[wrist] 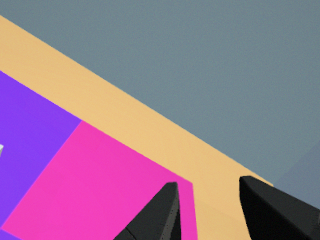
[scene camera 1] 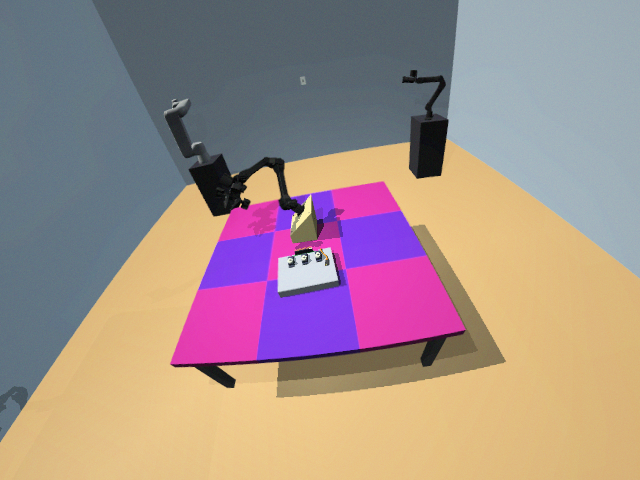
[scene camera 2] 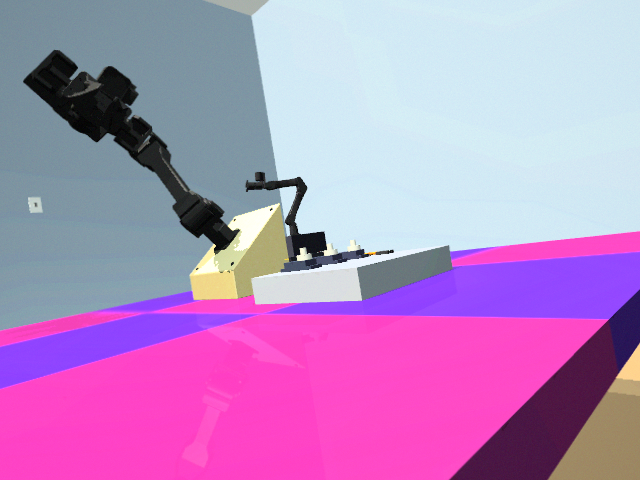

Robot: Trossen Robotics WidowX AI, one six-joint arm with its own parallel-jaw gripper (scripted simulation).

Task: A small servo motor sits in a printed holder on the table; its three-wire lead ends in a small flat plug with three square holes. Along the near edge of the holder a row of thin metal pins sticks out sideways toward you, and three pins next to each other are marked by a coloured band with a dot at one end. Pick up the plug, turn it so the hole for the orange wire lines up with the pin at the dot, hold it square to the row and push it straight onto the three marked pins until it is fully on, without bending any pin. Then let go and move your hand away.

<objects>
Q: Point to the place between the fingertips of my gripper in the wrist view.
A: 208, 189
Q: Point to a grey printed holder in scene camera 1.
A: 315, 276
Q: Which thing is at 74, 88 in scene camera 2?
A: My gripper.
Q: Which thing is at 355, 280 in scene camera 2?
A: A grey printed holder.
</objects>
